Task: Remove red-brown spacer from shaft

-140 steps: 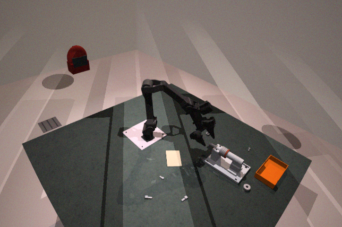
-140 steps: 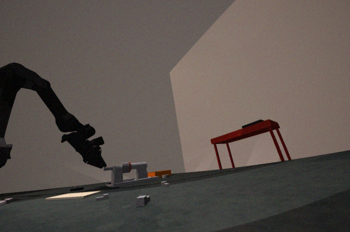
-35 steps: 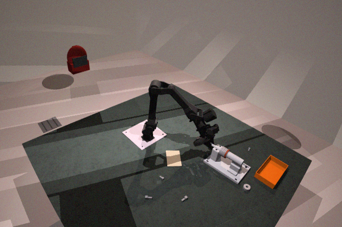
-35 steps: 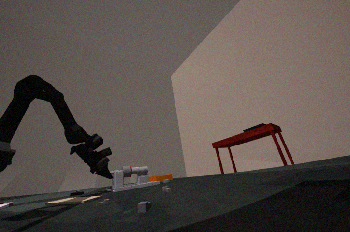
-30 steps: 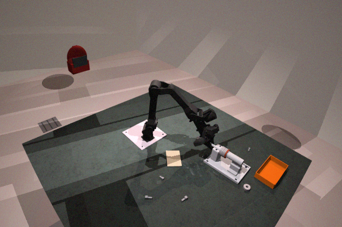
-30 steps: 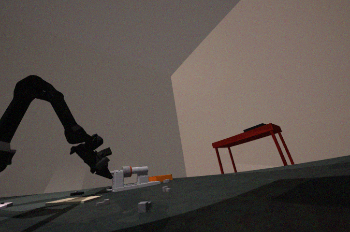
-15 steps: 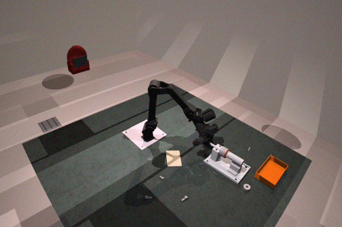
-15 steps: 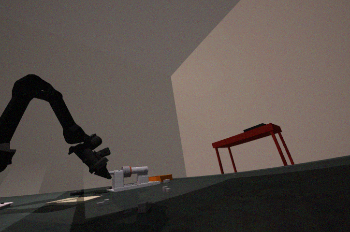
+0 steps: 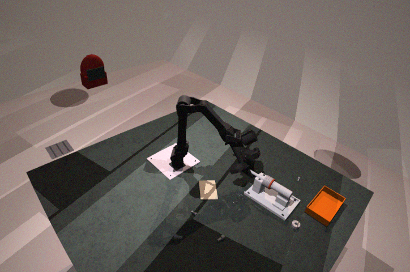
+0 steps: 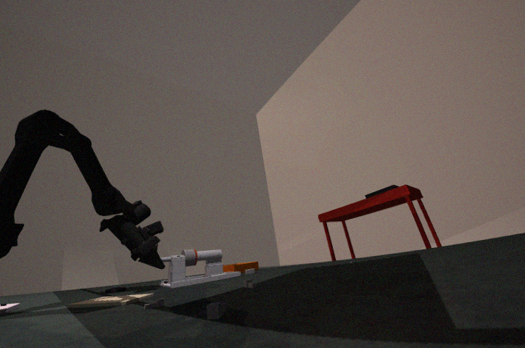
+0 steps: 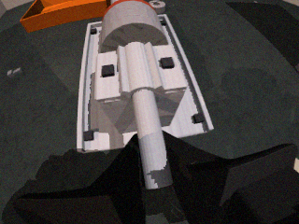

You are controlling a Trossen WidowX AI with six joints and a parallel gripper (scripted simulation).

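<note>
Now: gripper tip 6 cm short of the shaft and 2 cm below it. Also, from my gripper tip: orange tray: 33 cm ahead, 16 cm to the left, 5 cm below; cream pad: 11 cm behind, 19 cm to the right, 5 cm below.
</note>
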